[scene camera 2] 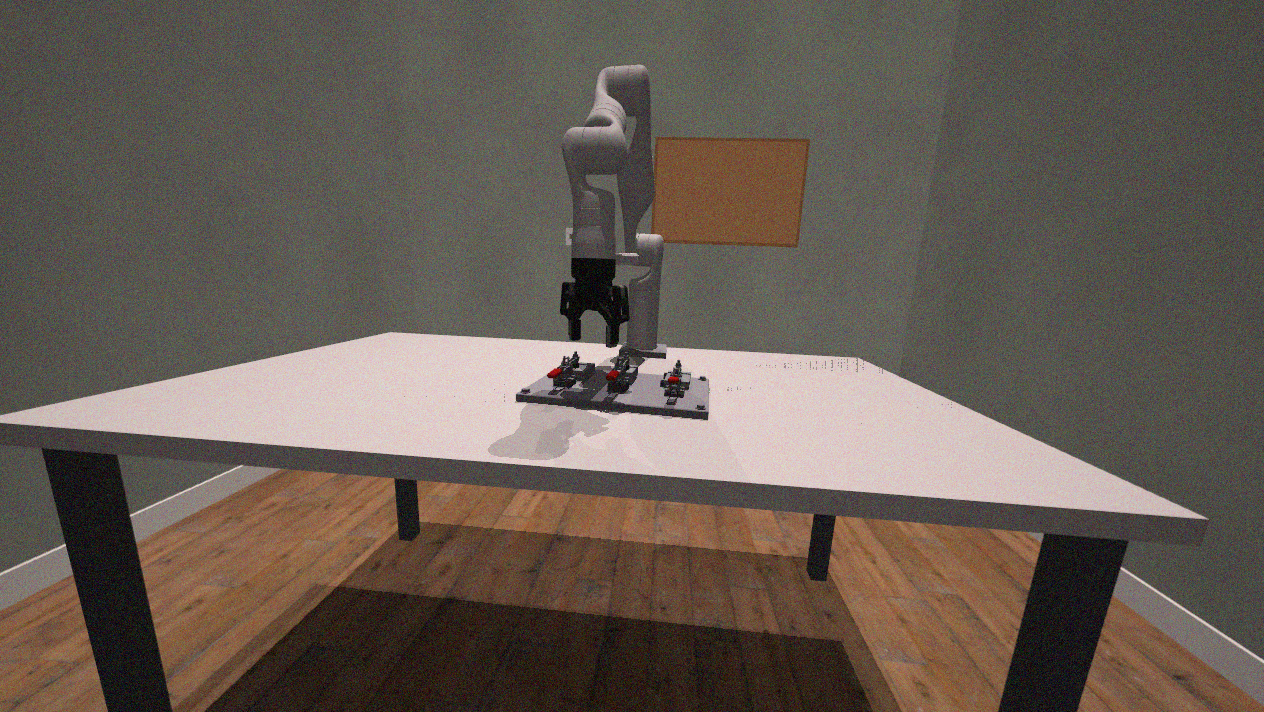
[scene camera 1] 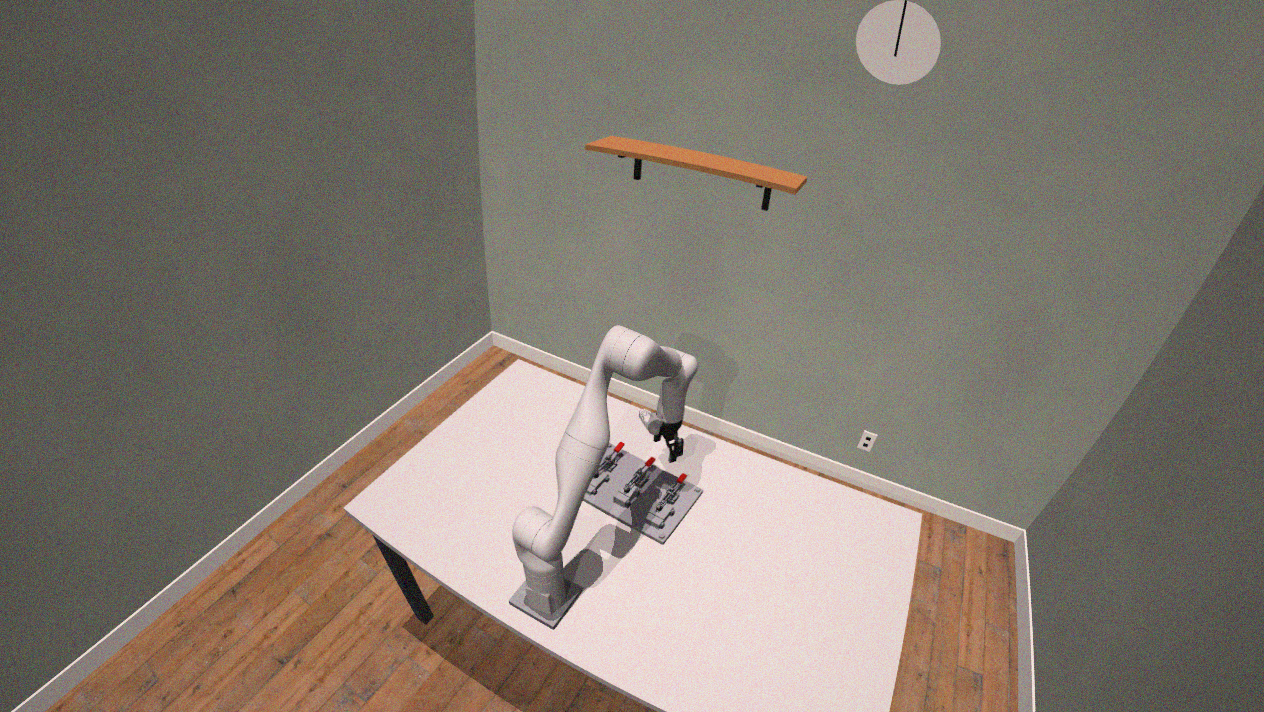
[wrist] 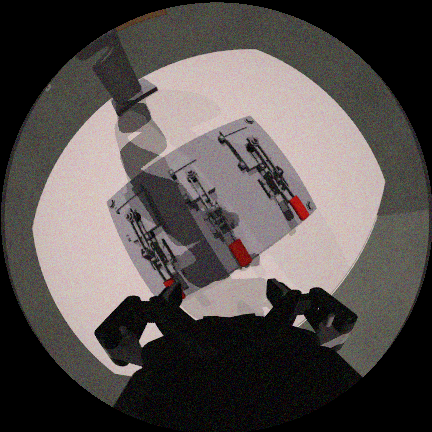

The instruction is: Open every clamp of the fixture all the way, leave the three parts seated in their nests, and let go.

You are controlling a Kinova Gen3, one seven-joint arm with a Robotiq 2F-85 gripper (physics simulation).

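Where they show: gripper, between the fingertips: (scene camera 2: 592, 343) (scene camera 1: 664, 451) (wrist: 224, 290); arm's base, origin of its link: (scene camera 2: 641, 346) (scene camera 1: 547, 596) (wrist: 127, 93).
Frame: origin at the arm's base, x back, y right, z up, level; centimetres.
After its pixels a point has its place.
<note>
The grey fixture plate (scene camera 1: 685, 510) @[z -0.4, x -41.4, y 23.7 cm] (scene camera 2: 650, 408) @[z -0.8, x -56.7, y 2.1 cm] (wrist: 210, 165) @[z -0.3, x -39.5, y 2.1 cm] lies on the table and carries three toggle clamps. Their red handle tips all lie low: one end handle (scene camera 1: 681, 478) @[z 3.8, x -49.3, y 19.5 cm] (scene camera 2: 554, 373) @[z 3.7, x -51.5, y 19.4 cm] (wrist: 169, 283) @[z 3.8, x -48.6, y 19.1 cm], the middle handle (scene camera 1: 650, 461) @[z 4.2, x -51.9, y 8.9 cm] (scene camera 2: 612, 375) @[z 4.3, x -53.9, y 8.9 cm] (wrist: 241, 253) @[z 4.3, x -52.3, y 8.8 cm] and the other end handle (scene camera 1: 619, 446) @[z 4.3, x -54.0, y -1.9 cm] (scene camera 2: 674, 379) @[z 4.4, x -56.0, y -1.9 cm] (wrist: 298, 208) @[z 4.3, x -54.1, y -1.6 cm]. The first is partly behind a finger in the wrist view. The grey parts are too small and shaded to tell from their nests. My gripper (scene camera 1: 675, 459) @[z 9.6, x -52.5, y 12.5 cm] (scene camera 2: 593, 341) @[z 9.6, x -52.5, y 12.5 cm] (wrist: 224, 290) @[z 9.6, x -52.5, y 12.5 cm] is open and empty, above the plate's handle side, touching no clamp.
The white table (scene camera 1: 778, 574) @[z -1.9, x -29.5, y 54.5 cm] (scene camera 2: 353, 415) @[z -1.8, x -60.5, y 50.0 cm] (wrist: 75, 215) @[z -1.8, x -19.7, y 33.7 cm] bears the fixture and the robot's base (scene camera 1: 544, 601) @[z 6.4, x 4.5, y 1.8 cm] (scene camera 2: 645, 351) @[z -0.1, x -7.1, y -0.7 cm]. The arm's shadow falls across the plate. A wooden wall shelf (scene camera 1: 698, 160) is high behind the table, and a brown board (scene camera 2: 730, 191) hangs on a wall.
</note>
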